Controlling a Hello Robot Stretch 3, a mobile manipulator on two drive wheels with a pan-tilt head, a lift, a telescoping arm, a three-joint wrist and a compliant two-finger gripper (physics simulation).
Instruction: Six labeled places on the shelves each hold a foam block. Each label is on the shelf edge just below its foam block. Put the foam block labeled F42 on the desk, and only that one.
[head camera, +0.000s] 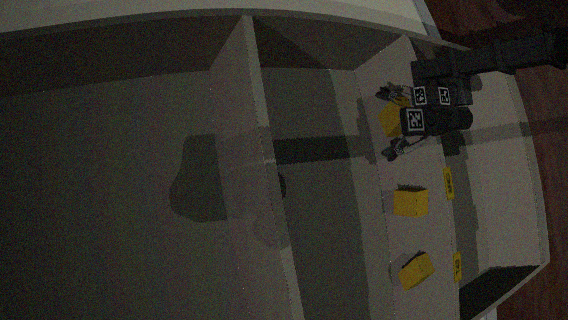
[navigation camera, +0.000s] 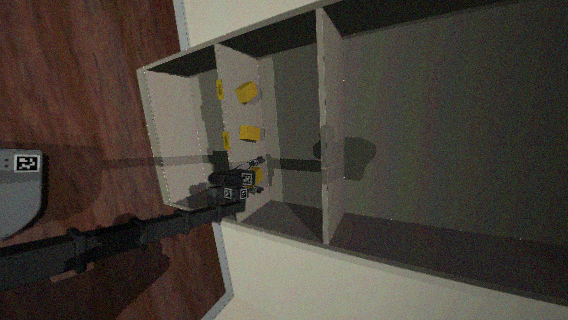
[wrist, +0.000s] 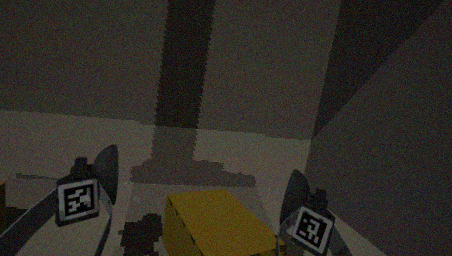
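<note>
A yellow foam block (head camera: 389, 121) (navigation camera: 258, 175) (wrist: 220, 217) stands on the shelf board near the side wall. My gripper (head camera: 387, 123) (navigation camera: 259, 175) (wrist: 204, 177) is open, with one finger on each side of this block; gaps show between the block and the fingertips in the wrist view. The gripper body hides the shelf edge below this block, so its label does not show. A second yellow block (head camera: 410, 202) (navigation camera: 249, 133) and a third yellow block (head camera: 416, 271) (navigation camera: 246, 92) stand further along the same board. The print on their labels is too blurred to read surely.
The second block's label (head camera: 448, 183) (navigation camera: 226, 141) and the third block's label (head camera: 457, 266) (navigation camera: 219, 89) are on the shelf edge. Another shelf board (head camera: 257, 90) (navigation camera: 322, 100) runs parallel to theirs. The side wall (wrist: 395, 145) rises close to the right finger. The arm (navigation camera: 165, 227) reaches in from outside.
</note>
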